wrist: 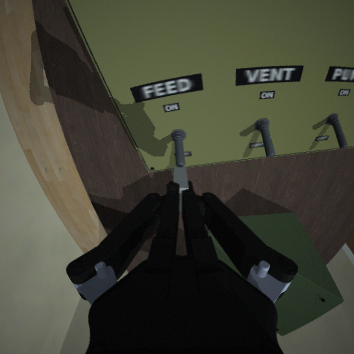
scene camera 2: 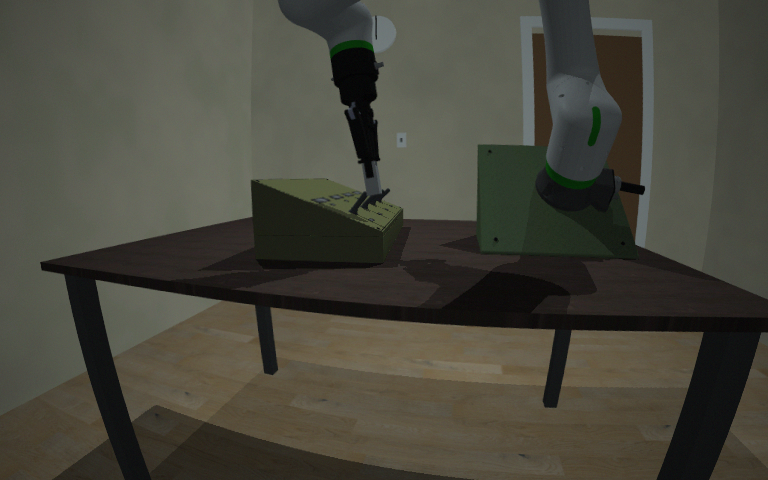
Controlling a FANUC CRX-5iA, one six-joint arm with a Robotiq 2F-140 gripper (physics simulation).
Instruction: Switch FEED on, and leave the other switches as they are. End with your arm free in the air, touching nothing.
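Places are measured from the arm's base along level axes (x back, y right, z up), in metres.
Where they show: gripper, fingertip midpoint: (wrist: 179, 175) (scene camera 2: 374, 194); arm's base at its link origin: (scene camera 2: 565, 188).
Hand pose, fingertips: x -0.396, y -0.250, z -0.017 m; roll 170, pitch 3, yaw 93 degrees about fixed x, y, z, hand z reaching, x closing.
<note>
Each offset is from my fingertips to the top centre of the thing. "pt": to the spot under its first point. Level surfaces: height alone.
The FEED switch @[dy -0.003, dx -0.031, dz +0.007 m] (scene camera 2: 357, 203) (wrist: 179, 150) is a dark lever on the sloping yellow-green panel (scene camera 2: 286, 185) (wrist: 200, 30). In the wrist view its free end points away from its ON label @[pt dy -0.016, dx -0.086, dz -0.020 m] (wrist: 171, 107); in the scene view it looks more upright than its neighbours. The VENT switch @[dy +0.114, dx -0.057, dz +0.004 m] (wrist: 266, 139) and the partly labelled switch @[dy +0.230, dx -0.086, dz +0.004 m] (wrist: 338, 131) to its right also point away from their ON labels. My gripper (scene camera 2: 372, 187) (wrist: 179, 175) is shut and empty. Its pale fingertips are at the end of the FEED lever and seem to touch it; the exact contact is hidden.
A green box (scene camera 2: 504, 198) (wrist: 300, 260) stands on the dark table @[dz -0.124 m] (scene camera 2: 339, 288) (wrist: 75, 130), to the right of the panel in the scene view. Another grey arm section (scene camera 2: 583, 130) is in front of it. The panel's side edge is close to the FEED switch.
</note>
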